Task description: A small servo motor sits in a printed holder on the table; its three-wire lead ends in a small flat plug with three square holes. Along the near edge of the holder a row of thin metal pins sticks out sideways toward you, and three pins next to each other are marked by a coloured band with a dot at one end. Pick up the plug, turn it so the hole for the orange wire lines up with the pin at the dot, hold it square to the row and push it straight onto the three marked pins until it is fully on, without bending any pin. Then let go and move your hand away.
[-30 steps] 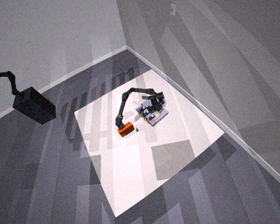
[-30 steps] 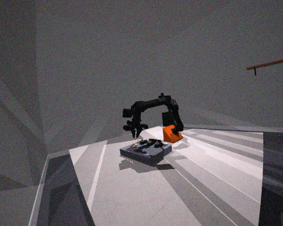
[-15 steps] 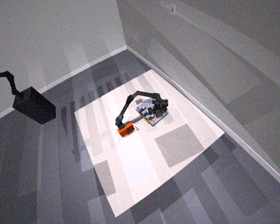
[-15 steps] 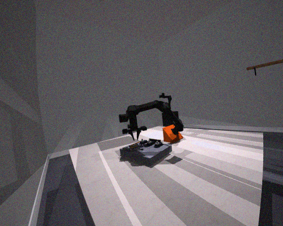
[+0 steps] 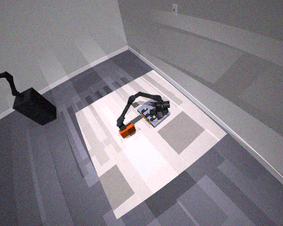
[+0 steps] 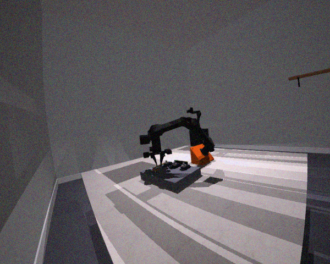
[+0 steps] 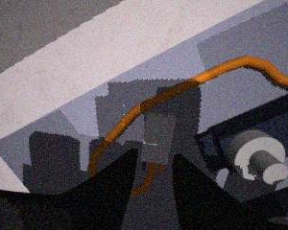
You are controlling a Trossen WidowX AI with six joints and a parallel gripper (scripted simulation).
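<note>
Right now my gripper tip is 13 cm past the green strip, 2 cm to the right of it and 1 cm below it. Round my gripper tip: grey printed holder 10 cm to the left, 4 cm below, 2 cm ahead.
</note>
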